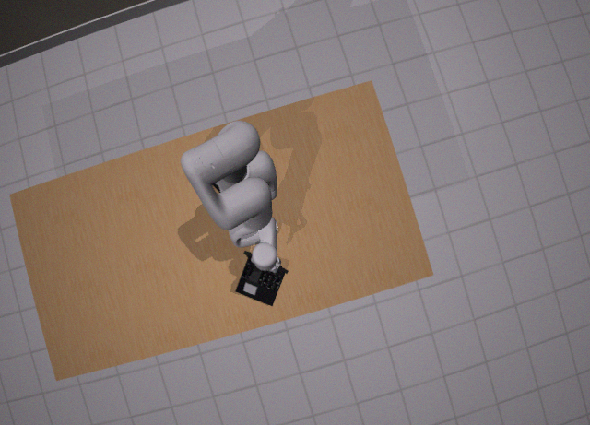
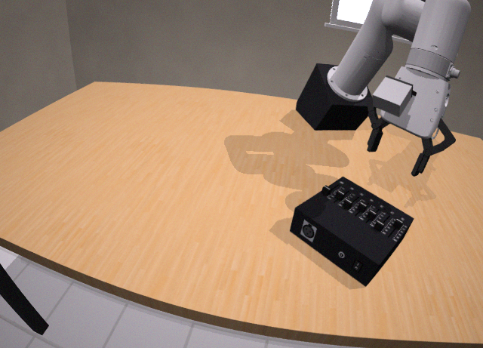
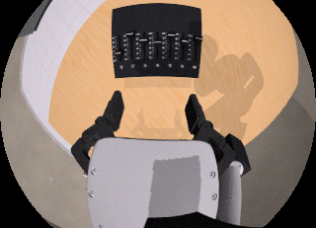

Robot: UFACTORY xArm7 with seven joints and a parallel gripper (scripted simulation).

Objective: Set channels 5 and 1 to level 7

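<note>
The fader lies 90 mm ahead of my hand, 70 mm below it and 20 mm to the left of it.
</note>
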